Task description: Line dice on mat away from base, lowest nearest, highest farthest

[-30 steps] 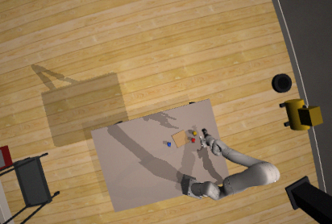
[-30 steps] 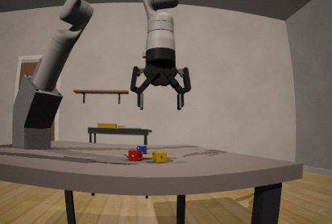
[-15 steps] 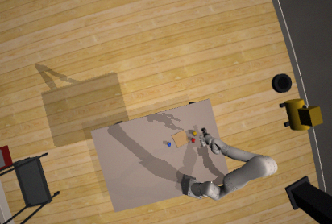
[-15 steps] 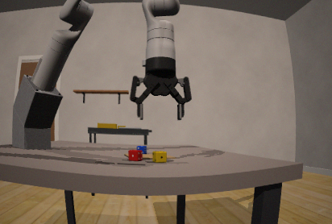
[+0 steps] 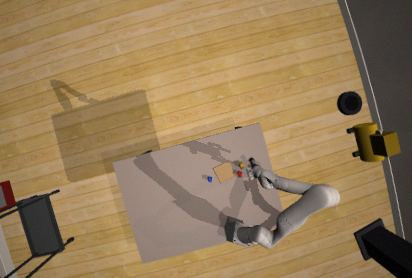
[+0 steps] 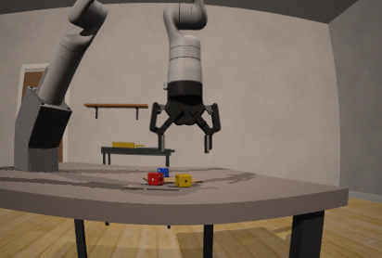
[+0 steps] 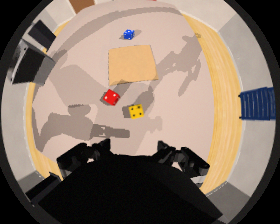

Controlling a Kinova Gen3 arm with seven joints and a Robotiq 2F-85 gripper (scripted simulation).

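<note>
Right now my hand is 40 mm past the red die, 100 mm to the right of it and 70 mm above it. From my hand the other things lie so: yellow die (10 mm ahead, 60 mm to the left, 70 mm below); tan mat (20 mm ahead, 210 mm to the left, 80 mm below); blue die (30 mm ahead, 340 mm to the left, 70 mm below).
</note>
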